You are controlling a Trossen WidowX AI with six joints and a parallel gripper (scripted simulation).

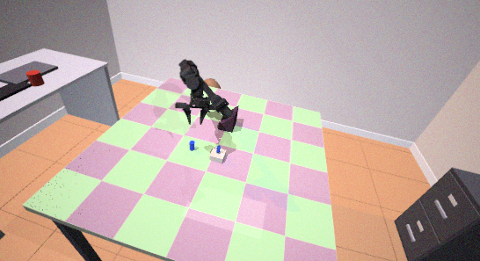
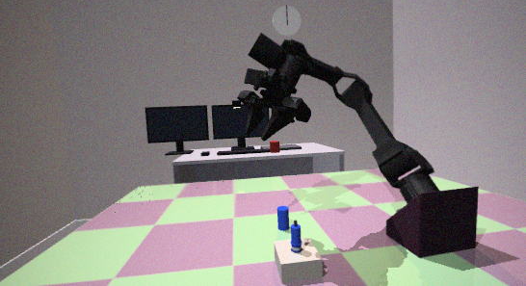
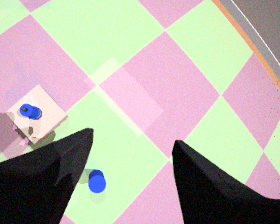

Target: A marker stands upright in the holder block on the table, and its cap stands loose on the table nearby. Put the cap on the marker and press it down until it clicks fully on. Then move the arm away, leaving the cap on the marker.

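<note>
Now: the blue cap 7 cm behind my gripper tip, 5 cm to the right of it and 21 cm below it. The rest, counted from my gripper tip: blue marker 6 cm behind, 11 cm to the left, 17 cm below.
</note>
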